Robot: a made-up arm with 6 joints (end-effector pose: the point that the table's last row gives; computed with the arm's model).
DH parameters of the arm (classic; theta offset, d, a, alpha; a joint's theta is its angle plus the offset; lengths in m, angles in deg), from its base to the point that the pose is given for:
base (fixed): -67.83 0 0.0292 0
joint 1: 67.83 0.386 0.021 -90
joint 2: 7.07 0 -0.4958 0
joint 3: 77.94 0.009 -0.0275 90
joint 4: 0 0.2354 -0.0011 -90
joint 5: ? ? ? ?
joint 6: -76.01 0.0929 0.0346 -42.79
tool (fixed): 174.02 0.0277 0 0
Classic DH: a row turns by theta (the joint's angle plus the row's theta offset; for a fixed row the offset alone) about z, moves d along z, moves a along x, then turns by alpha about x.
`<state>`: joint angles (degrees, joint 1 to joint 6).
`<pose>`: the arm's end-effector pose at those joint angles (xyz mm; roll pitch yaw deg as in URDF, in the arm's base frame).
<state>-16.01 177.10 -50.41 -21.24 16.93 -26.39</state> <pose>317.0 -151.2 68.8 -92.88 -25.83 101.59</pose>
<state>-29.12 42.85 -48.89 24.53 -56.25 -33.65</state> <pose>-23.1 -67.7 917.5 71.40 -10.03 44.94</pose>
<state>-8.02 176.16 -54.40 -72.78 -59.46 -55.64</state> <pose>477.0 2.6 58.2 168.78 9.52 -176.21</pose>
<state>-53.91 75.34 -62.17 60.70 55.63 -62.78</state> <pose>218.4 -183.8 795.5 162.54 -25.17 81.56</pose>
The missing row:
joint 5: 0 0.011 0.0104 90
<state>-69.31 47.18 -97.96 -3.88 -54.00 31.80</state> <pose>-30.1 120.5 1121.9 28.64 18.58 56.48</pose>
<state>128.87 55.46 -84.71 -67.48 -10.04 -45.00</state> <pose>-26.2 4.0 1070.2 16.83 51.95 107.39</pose>
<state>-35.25 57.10 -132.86 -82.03 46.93 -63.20</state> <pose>-183.0 20.6 1150.2 69.57 47.05 -72.22</pose>
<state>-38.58 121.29 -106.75 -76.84 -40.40 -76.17</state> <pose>572.0 -365.8 789.4 -49.30 39.57 -93.80</pose>
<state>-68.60 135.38 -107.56 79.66 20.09 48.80</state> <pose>362.5 -665.4 584.4 -74.22 -31.50 -125.59</pose>
